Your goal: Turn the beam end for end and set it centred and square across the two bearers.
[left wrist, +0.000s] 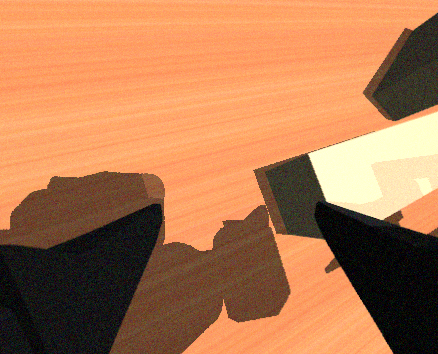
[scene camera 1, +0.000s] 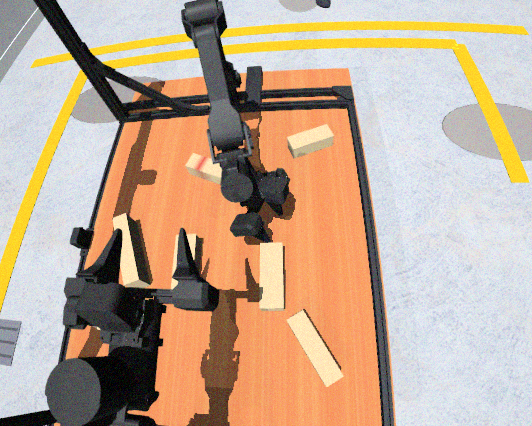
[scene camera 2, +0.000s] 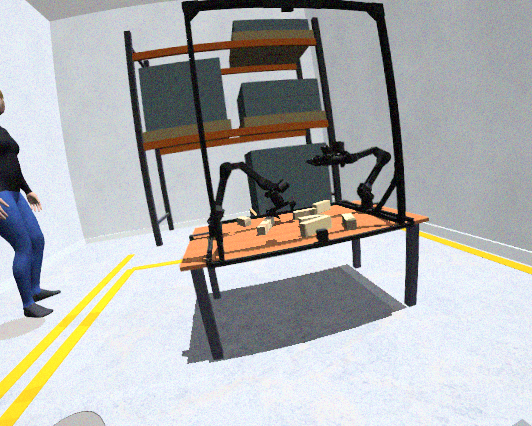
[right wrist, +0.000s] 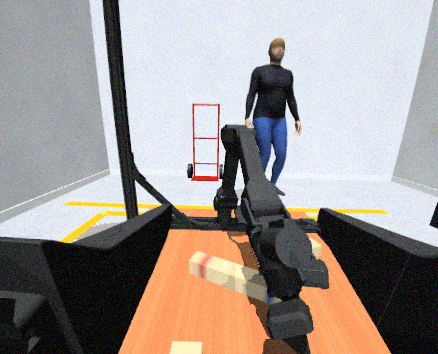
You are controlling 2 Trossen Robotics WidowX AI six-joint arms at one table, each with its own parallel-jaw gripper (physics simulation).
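The beam is a pale bar with a red band near one end; blue shows at its other end in the right wrist view, partly behind the left arm. Two parallel pale blocks look like the bearers: one at centre, one farther left, partly behind the right gripper. My left gripper is open and empty, low beside the centre bearer's upper end, one fingertip overlapping that end in its wrist view. My right gripper is open and empty, high above the table.
Other pale blocks lie around: one at upper right, one slanted at lower right, one at left, and one near the right arm. A black frame edges the table.
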